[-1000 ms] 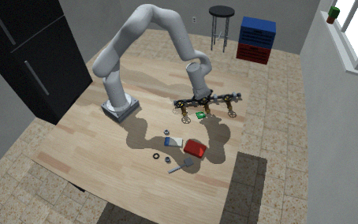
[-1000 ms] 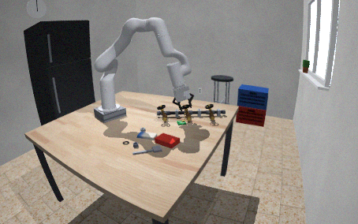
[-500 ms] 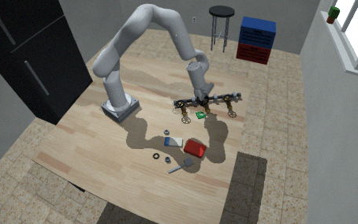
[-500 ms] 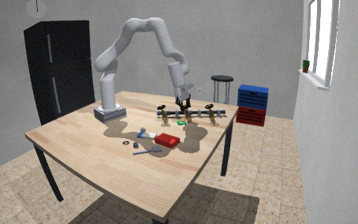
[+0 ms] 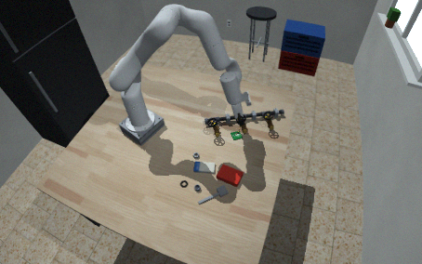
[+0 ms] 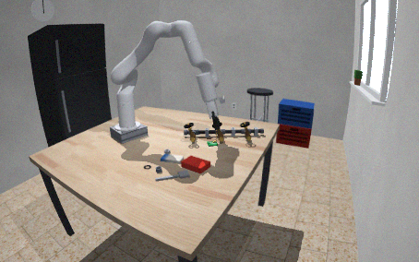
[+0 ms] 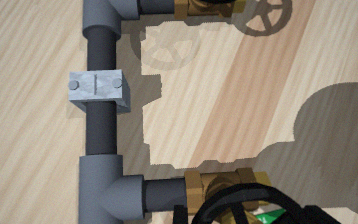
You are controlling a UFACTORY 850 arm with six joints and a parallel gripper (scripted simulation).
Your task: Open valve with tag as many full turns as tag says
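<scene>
My hand is 100 mm above the green tag, 50 mm to the left of it and 30 mm past it. From my hand the other things lie so: grey scraper: 440 mm to the right, 100 mm below, 60 mm behind; then red box: 330 mm to the right, 90 mm below, 10 mm behind; then white block: 300 mm to the right, 150 mm behind, 100 mm below.
</scene>
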